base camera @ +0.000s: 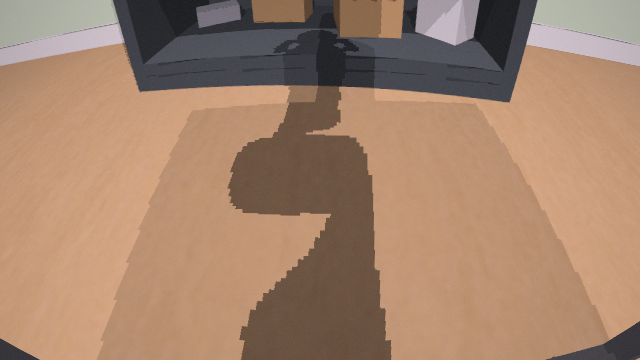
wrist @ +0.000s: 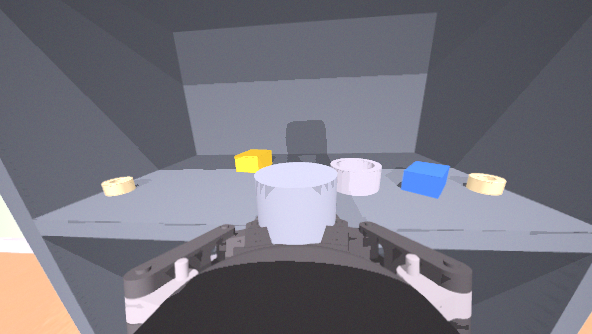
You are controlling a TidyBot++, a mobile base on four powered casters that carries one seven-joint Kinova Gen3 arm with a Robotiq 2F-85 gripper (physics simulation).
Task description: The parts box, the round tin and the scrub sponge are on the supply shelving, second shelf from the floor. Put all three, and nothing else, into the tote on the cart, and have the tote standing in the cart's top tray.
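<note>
My gripper (wrist: 297, 218) is shut on the round tin (wrist: 296, 202), a pale blue-grey cylinder held upright in front of the shelf. The second shelf (wrist: 190, 202) spreads behind it in the wrist view. A yellow block (wrist: 252, 161), which looks like the scrub sponge, lies towards the back, left of the tin. A blue box (wrist: 425, 179), which looks like the parts box, lies right of the tin. Both are apart from the gripper. The tote and the cart do not show in either view.
A whitish hollow ring (wrist: 357, 182) stands between tin and blue box. Cream rings (wrist: 118, 186) (wrist: 486, 184) lie near both side walls. Lower down, the shelving (base camera: 320, 75) holds a grey box (base camera: 218, 14), cardboard boxes (base camera: 281, 11) (base camera: 367, 20) and a white box (base camera: 445, 22).
</note>
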